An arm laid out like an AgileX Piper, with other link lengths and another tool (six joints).
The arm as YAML. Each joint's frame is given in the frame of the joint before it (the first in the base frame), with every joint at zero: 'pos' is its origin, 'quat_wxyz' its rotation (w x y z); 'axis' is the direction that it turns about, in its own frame. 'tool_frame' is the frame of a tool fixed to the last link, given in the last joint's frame.
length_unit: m
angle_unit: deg
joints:
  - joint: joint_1
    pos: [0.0, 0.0, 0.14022]
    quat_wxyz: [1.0, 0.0, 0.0, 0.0]
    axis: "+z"
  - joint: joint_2
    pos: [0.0, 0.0, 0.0]
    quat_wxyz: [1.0, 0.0, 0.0, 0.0]
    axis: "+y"
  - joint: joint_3
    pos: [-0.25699, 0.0, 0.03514]
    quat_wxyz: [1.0, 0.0, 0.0, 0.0]
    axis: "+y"
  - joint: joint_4
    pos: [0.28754, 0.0, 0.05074]
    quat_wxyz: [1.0, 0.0, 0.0, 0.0]
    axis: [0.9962, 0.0, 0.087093]
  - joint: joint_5
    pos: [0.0, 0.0, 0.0]
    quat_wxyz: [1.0, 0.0, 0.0, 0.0]
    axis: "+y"
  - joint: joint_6
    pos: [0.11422, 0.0, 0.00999]
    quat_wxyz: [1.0, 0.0, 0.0, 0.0]
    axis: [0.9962, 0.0, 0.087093]
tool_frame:
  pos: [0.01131, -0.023, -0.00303]
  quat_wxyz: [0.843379, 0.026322, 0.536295, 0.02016]
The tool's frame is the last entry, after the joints.
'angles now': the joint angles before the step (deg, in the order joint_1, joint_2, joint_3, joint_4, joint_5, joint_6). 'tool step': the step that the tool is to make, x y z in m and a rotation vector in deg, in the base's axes. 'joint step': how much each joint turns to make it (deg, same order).
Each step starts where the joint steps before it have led.
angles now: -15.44, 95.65, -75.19, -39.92, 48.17, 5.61
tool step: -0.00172, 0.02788, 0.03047, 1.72, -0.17, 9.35
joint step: 2.32, -5.45, -0.18, 8.40, 0.55, -12.45
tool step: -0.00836, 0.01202, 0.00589, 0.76, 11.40, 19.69
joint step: -2.17, -3.22, 0.00, 15.65, 4.79, -32.73
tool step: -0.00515, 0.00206, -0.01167, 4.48, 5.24, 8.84
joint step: -2.83, 0.00, 0.39, 10.30, 3.63, -15.59
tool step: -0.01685, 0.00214, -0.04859, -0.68, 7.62, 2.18
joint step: 0.00, 0.00, 8.34, -2.46, -1.47, -1.67
